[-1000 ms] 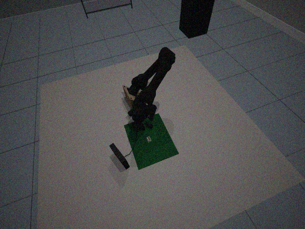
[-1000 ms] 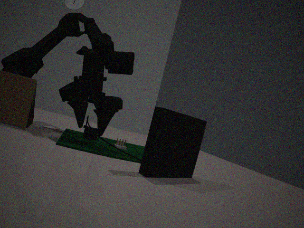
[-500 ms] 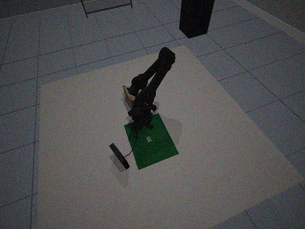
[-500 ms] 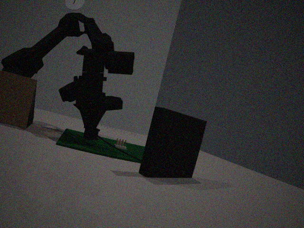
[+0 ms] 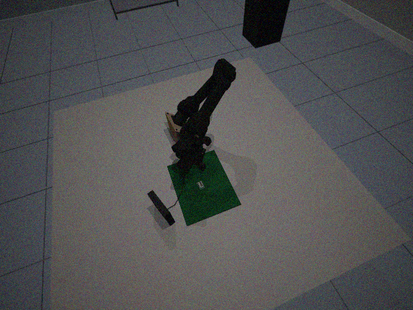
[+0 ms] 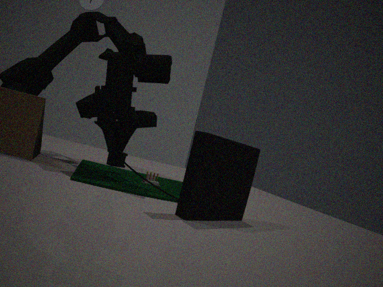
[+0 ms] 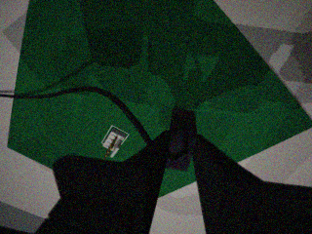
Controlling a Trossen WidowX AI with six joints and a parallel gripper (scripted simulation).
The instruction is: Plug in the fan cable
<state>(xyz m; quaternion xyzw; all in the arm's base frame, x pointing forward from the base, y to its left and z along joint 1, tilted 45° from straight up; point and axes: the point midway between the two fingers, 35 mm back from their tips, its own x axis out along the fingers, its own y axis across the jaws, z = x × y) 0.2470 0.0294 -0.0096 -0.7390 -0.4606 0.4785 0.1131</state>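
Right now my gripper tip is 80 mm short of the white four-pin fan header, 30 mm to the left of it and 40 mm above it. The rest, counted from my gripper tip: green board (80 mm ahead, 20 mm to the right, 50 mm below); then black fan (140 mm ahead, 200 mm to the right, 20 mm above); then black plug (10 mm ahead, 10 mm to the left, 10 mm below).
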